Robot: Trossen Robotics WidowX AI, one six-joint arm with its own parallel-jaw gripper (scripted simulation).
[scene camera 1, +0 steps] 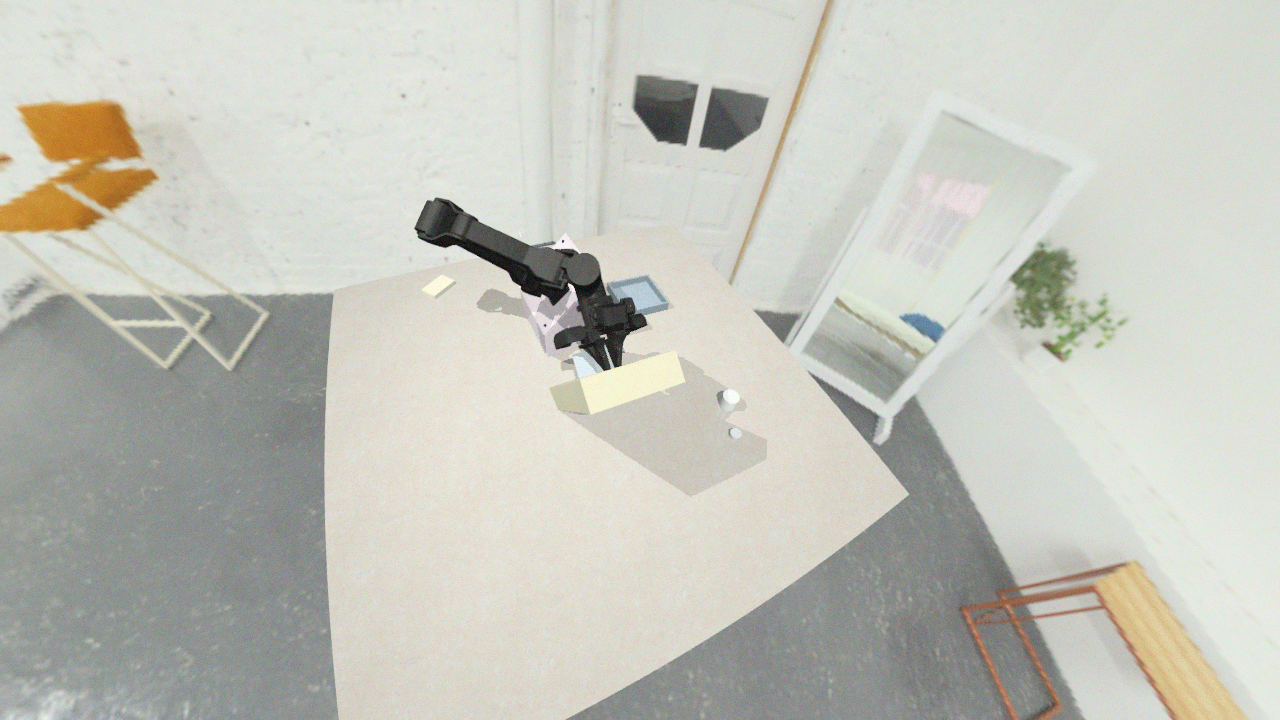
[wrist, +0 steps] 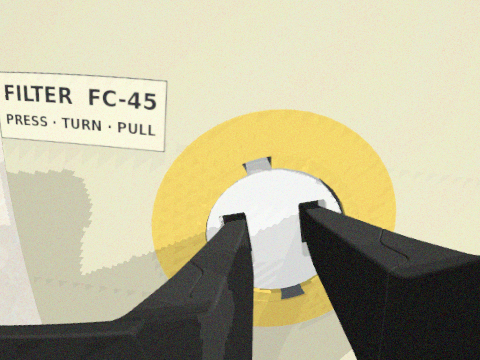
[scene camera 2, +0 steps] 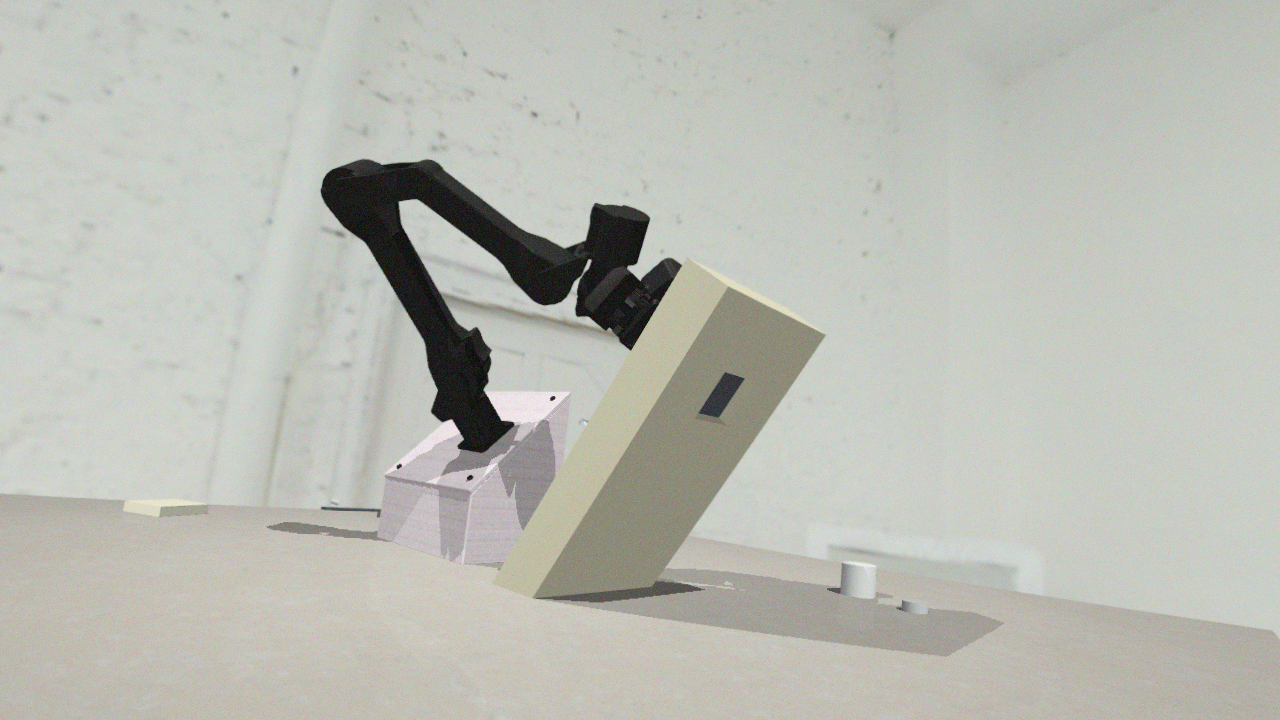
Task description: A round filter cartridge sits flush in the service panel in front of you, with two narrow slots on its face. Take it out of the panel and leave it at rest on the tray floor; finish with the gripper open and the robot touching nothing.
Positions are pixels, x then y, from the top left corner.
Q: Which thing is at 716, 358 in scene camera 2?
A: A cream service panel.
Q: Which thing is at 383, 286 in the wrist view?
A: My gripper.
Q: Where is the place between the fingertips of my gripper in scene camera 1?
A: At 614, 373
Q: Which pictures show the white filter cartridge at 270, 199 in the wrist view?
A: The wrist view only.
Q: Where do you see a cream service panel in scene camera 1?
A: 591, 394
